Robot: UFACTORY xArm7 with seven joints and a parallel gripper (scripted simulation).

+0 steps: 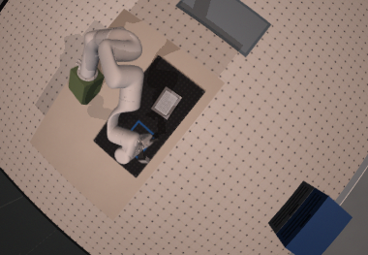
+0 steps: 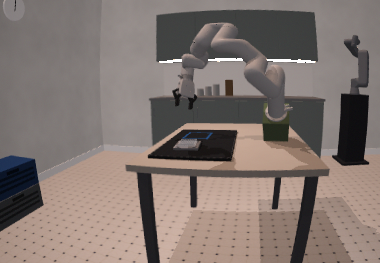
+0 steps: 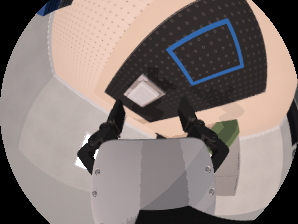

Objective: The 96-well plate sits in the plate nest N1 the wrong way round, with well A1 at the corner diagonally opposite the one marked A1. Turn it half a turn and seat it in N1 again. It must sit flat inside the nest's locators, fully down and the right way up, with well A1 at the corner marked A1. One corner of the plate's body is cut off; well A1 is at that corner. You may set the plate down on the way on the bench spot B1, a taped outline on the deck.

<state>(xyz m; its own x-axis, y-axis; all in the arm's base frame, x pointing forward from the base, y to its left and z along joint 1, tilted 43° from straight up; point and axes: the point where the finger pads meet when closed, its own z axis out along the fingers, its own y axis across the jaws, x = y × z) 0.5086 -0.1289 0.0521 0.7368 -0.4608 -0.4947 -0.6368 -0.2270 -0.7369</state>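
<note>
The white 96-well plate lies 190 mm to the left of my hand, 170 mm below it and 50 mm behind it. Round my hand: grey plate nest N1: 190 mm to the left, 180 mm below, 50 mm behind.
</note>
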